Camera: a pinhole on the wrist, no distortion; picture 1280 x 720 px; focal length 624.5 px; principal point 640.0 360.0 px. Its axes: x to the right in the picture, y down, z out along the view. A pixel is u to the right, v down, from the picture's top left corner.
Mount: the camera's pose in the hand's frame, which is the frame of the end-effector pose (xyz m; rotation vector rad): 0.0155 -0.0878 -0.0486 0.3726 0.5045 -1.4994
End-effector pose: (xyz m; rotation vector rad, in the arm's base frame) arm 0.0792 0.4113 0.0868 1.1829 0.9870 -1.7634
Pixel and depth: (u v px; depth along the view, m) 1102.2 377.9 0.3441
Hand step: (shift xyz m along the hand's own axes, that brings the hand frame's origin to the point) 0.0555 -0.4855 0.1050
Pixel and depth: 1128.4 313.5 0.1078
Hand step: 0.0170 -0.2167 -0.0021
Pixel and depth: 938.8 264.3 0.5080
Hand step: -0.0177 -0.5668 0.2558
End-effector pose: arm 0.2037 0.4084 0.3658 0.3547 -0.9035 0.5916
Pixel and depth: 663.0 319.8 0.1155
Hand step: 0.0181 -0.1531 0.0470
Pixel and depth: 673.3 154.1 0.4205
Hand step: -0.0860 -0.3365 0.3041
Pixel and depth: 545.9 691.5 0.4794
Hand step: 0.3106 -0.2692 0.3754
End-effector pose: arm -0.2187 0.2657 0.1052 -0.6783 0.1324 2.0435
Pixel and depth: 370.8 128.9 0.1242
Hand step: -0.0195 -0.1106 0.0880
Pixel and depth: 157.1 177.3 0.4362
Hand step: -0.0740 -0.0400 0.5082
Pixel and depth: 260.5 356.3 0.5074
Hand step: 0.0563 -0.0964 0.5437
